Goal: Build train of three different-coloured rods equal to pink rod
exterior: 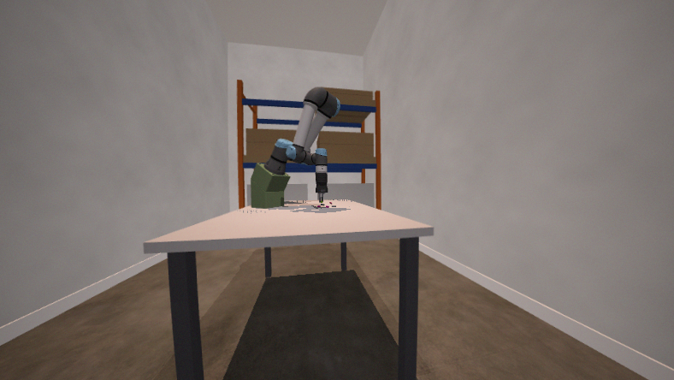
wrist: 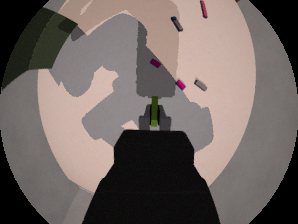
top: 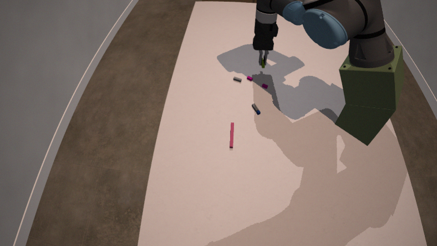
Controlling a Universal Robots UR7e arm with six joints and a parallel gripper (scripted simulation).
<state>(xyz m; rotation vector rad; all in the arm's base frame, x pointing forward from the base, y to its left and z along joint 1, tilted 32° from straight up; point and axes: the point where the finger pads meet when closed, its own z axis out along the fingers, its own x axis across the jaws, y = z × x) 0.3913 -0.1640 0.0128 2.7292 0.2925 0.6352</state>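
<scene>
Now: hand 21 cm to the right of the blue rod, 5 cm above it and 1 cm short of it. The rest, counted from my hand: lime rod (1 cm below); pink rod (31 cm to the left, 9 cm ahead, 5 cm below); magenta rod (9 cm to the left, 5 cm below, 1 cm behind).
</scene>
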